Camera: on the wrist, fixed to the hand. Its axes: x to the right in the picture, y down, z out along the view.
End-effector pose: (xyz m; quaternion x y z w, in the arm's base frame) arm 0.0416 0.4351 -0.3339 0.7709 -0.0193 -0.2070 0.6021
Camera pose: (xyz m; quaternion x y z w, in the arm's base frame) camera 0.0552 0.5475 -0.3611 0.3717 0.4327 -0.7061 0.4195
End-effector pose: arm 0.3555 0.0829 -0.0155 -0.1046 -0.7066 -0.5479 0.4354
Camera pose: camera 0.3802 -0.0227 -0.0578 -0.2118 0.5248 0.7891 0.2390
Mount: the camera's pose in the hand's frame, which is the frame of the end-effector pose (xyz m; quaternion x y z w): -0.0109 -0.0533 -0.1029 -0.2028 -0.1988 -0.6790 0.6769
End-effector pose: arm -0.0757 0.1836 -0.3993 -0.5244 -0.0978 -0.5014 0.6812
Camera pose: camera -0.1632 0.1091 -0.4180 0.5264 0.4560 0.7176 0.0051
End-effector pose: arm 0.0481 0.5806 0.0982 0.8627 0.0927 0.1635 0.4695
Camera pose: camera -0.0004 0.6863 0.1033 0.4583 0.5221 -0.3608 0.6222
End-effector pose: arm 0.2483 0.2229 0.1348 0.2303 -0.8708 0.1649 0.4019
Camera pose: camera 0.3472 0.2297 0.1958 0.6985 -0.5464 -0.3837 0.2576
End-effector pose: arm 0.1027 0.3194 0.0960 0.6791 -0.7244 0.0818 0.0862
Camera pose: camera 0.1580 0.3508 0.1935 0.9504 -0.0630 -0.2851 0.1076
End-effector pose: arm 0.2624 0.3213 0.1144 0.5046 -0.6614 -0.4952 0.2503
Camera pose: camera 0.3742 0.2899 0.1074 -0.6415 0.0544 0.7397 0.1960
